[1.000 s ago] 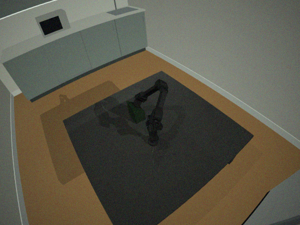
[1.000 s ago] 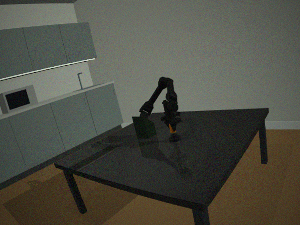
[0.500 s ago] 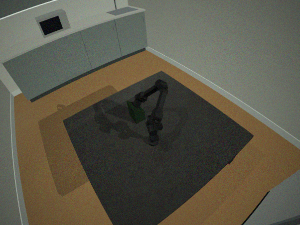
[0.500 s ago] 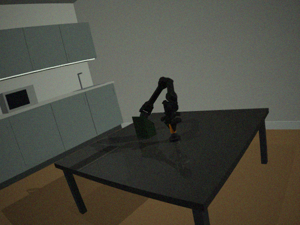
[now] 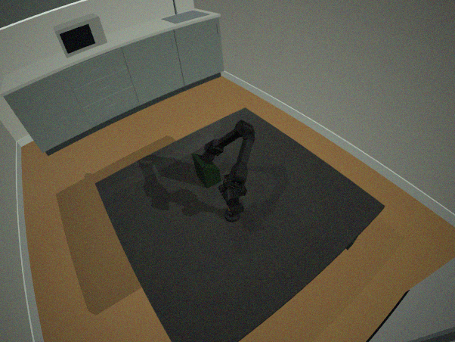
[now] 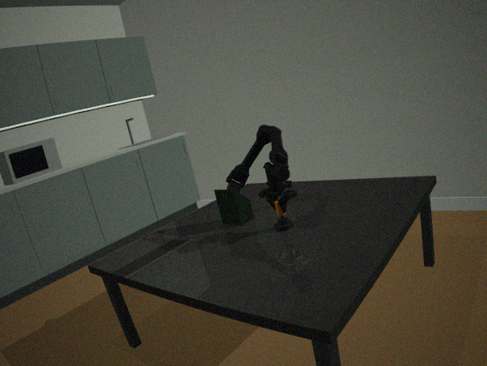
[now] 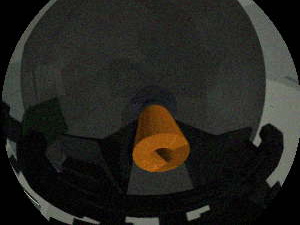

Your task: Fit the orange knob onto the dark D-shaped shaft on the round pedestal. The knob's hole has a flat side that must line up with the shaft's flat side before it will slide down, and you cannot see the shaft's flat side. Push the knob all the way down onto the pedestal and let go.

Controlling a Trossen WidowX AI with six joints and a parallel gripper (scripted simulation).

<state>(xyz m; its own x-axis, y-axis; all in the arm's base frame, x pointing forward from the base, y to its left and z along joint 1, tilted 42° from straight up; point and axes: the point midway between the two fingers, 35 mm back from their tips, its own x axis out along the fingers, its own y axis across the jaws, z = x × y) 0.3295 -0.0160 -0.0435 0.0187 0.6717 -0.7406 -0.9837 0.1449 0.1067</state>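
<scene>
Now: the orange knob 20 mm above my gripper tip. Also, from my gripper tip: dark round pedestal 40 mm below.
</scene>
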